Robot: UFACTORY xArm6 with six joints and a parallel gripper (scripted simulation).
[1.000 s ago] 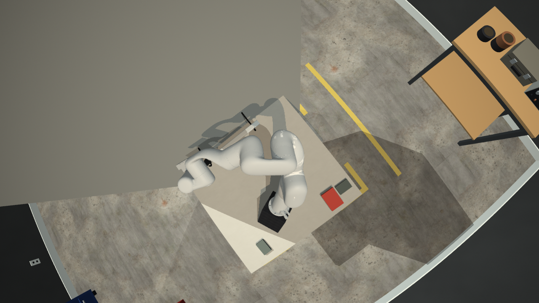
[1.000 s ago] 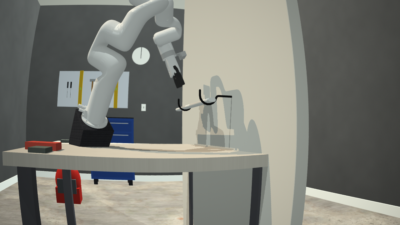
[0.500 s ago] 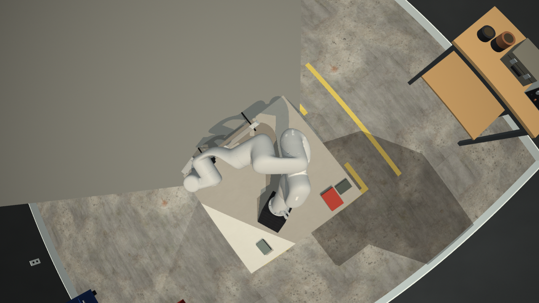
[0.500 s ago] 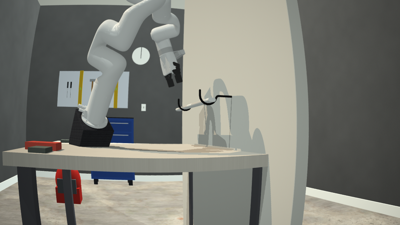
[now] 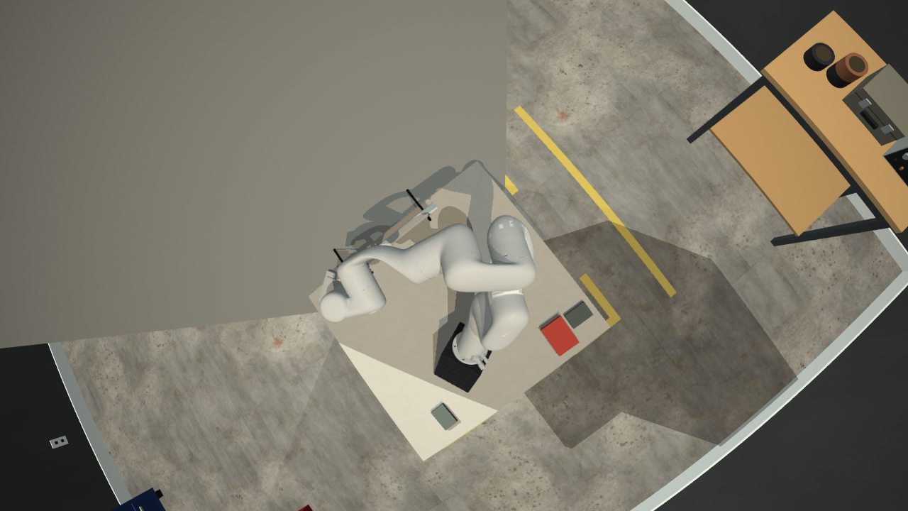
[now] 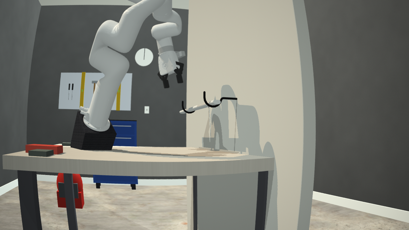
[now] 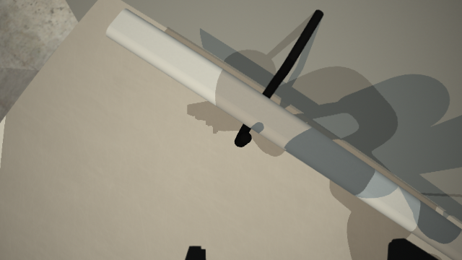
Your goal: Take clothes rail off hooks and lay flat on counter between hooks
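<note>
My hand is 90 mm short of the clothes rail, 70 mm to the left of it and 120 mm above it. From my hand the other things lie so: red block 540 mm behind, 400 mm to the right, 300 mm below; then wall 220 mm ahead, 120 mm to the right, 110 mm above.
</note>
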